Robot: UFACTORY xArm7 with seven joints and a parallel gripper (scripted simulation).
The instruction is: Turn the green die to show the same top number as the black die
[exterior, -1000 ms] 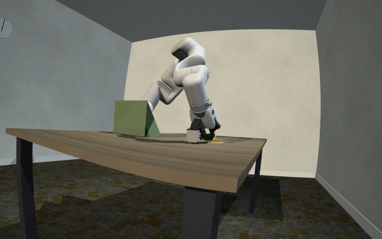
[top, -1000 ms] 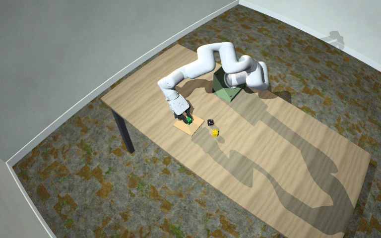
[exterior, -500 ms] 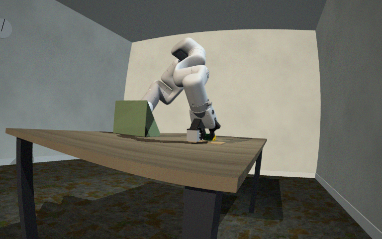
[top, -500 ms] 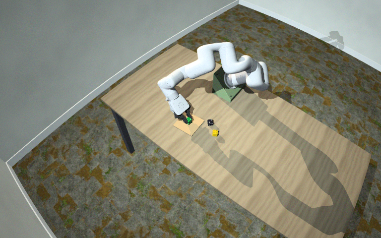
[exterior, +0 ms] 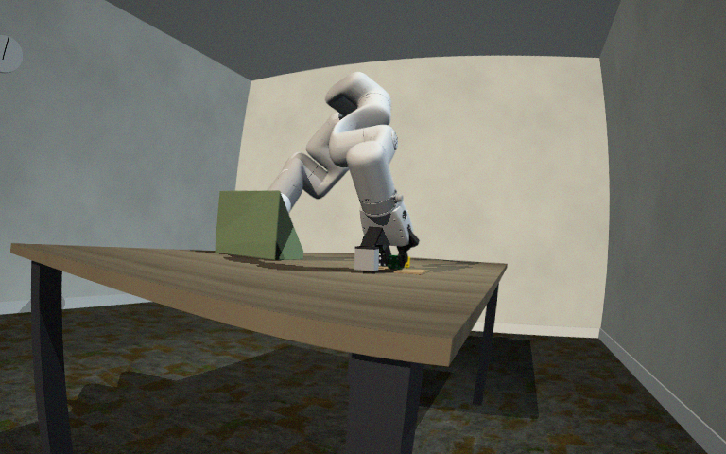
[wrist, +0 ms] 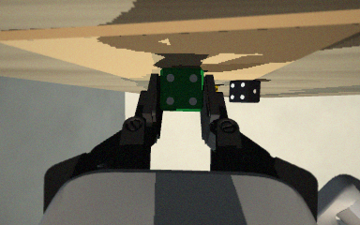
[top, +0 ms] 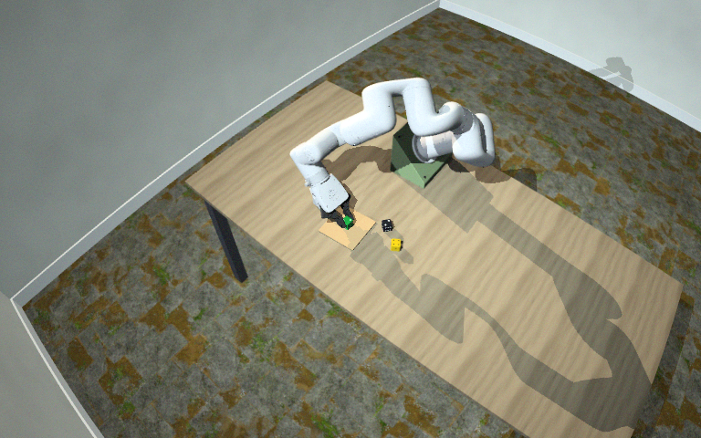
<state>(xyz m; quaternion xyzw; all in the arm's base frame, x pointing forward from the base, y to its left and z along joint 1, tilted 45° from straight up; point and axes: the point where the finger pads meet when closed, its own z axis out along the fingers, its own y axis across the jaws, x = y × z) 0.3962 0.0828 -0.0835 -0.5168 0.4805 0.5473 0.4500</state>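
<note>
Now: the green die 10 mm to the left of my hand and 10 mm below it. Also, from my hand: black die (90 mm behind, 110 mm to the left, 20 mm below); yellow die (50 mm behind, 180 mm to the left, 20 mm below); tan mat (10 mm to the left, 30 mm below).
</note>
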